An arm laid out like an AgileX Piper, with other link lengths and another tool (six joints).
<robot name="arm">
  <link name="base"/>
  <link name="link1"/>
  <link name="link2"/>
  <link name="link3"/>
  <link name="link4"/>
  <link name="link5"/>
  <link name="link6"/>
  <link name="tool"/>
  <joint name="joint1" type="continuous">
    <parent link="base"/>
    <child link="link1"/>
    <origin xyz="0 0 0.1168" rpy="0 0 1.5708"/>
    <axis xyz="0 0 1"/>
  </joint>
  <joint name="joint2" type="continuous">
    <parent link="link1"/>
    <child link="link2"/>
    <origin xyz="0 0 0" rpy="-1.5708 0 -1.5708"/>
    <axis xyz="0 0 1"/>
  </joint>
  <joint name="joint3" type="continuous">
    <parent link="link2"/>
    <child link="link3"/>
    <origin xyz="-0.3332 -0.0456 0"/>
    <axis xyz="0 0 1"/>
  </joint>
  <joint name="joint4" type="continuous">
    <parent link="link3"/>
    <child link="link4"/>
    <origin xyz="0.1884 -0.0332 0" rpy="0.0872 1.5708 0"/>
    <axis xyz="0 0 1"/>
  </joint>
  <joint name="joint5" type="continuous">
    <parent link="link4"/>
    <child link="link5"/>
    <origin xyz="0 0 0" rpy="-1.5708 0 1.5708"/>
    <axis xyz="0 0 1"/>
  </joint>
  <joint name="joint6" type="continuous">
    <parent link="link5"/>
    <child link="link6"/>
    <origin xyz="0 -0.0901 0" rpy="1.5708 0 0"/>
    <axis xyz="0 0 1"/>
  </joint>
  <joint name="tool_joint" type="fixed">
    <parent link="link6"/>
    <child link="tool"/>
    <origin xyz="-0.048 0.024 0.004" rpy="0.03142 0 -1.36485"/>
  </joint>
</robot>
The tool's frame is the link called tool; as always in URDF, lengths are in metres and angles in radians. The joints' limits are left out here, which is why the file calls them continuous.
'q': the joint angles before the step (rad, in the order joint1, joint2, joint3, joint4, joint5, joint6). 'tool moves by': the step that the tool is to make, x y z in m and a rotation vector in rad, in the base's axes. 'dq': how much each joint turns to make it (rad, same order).
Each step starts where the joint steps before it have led.
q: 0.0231, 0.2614, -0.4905, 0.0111, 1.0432, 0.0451
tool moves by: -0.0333, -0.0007, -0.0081, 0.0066, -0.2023, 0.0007
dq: 0.0002, -0.1907, 0.0012, 0.0019, -0.0129, 0.0002
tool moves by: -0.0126, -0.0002, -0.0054, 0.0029, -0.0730, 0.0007
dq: -0.0001, -0.0745, -0.0001, 0.0015, 0.0015, -0.0001
